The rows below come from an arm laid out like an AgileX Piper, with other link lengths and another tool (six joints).
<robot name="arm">
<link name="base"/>
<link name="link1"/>
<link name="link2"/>
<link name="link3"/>
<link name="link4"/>
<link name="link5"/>
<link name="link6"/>
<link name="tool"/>
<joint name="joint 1" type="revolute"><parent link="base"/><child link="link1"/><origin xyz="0.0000 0.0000 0.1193" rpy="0.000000 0.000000 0.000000"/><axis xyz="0 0 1"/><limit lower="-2.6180" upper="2.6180"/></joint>
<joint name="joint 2" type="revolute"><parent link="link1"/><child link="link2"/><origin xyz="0.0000 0.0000 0.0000" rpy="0.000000 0.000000 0.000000"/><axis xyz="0 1 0"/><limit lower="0.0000" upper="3.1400"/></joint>
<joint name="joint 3" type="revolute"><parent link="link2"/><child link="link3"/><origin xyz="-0.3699 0.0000 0.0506" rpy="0.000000 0.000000 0.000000"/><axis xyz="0 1 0"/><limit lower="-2.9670" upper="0.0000"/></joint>
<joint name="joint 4" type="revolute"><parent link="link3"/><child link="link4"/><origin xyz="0.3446 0.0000 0.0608" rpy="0.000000 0.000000 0.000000"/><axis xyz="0.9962 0 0.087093"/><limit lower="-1.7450" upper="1.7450"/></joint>
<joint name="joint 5" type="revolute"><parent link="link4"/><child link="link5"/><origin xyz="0.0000 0.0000 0.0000" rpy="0.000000 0.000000 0.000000"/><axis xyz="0 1 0"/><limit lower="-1.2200" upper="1.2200"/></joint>
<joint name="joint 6" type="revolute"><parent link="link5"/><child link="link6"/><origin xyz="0.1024 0.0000 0.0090" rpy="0.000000 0.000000 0.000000"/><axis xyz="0.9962 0 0.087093"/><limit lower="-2.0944" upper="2.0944"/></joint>
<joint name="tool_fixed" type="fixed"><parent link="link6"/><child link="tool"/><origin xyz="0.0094 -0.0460 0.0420" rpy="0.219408 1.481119 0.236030"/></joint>
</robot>
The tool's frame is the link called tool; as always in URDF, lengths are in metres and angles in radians.
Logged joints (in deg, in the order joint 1, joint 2, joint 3, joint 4, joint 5, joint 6), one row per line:
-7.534 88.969 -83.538 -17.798 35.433 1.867
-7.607 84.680 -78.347 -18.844 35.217 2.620
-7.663 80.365 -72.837 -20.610 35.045 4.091
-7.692 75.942 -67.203 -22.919 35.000 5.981
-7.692 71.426 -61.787 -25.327 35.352 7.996
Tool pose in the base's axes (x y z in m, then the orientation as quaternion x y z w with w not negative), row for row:
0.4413 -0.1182 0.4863 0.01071 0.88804 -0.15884 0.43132
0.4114 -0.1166 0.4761 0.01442 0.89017 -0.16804 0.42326
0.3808 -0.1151 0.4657 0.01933 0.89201 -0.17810 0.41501
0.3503 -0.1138 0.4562 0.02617 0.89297 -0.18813 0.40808
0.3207 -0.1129 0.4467 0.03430 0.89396 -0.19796 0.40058
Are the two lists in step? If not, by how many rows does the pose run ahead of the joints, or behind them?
The pose runs 2 rows ahead of the joints: the pose in row i belongs to the joints in row i + 2.
